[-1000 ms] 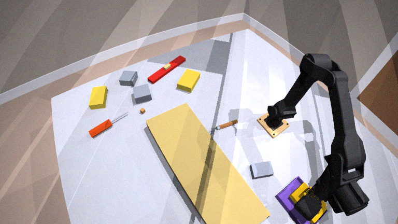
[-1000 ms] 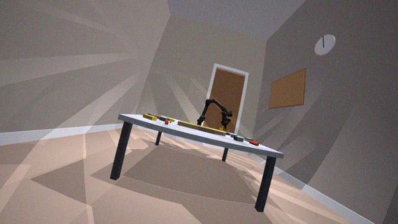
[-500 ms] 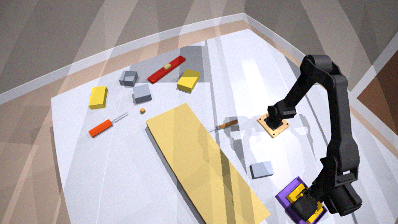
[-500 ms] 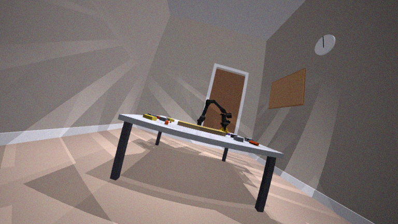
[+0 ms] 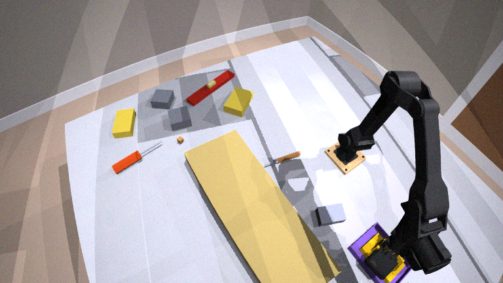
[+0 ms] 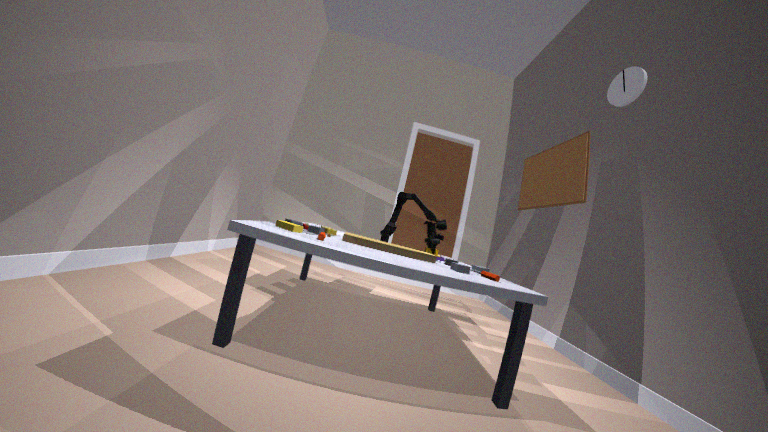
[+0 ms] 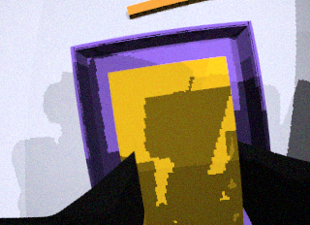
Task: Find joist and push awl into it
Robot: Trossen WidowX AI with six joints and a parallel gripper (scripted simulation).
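Right now my gripper tip is 20 mm above the purple tray and 10 mm to the left of it. Round my gripper tip: awl: 430 mm to the right, 80 mm ahead, 20 mm below; then yellow stud finder: 30 mm to the right, 20 mm above; then grey block: 200 mm to the right, 50 mm ahead, 20 mm below.
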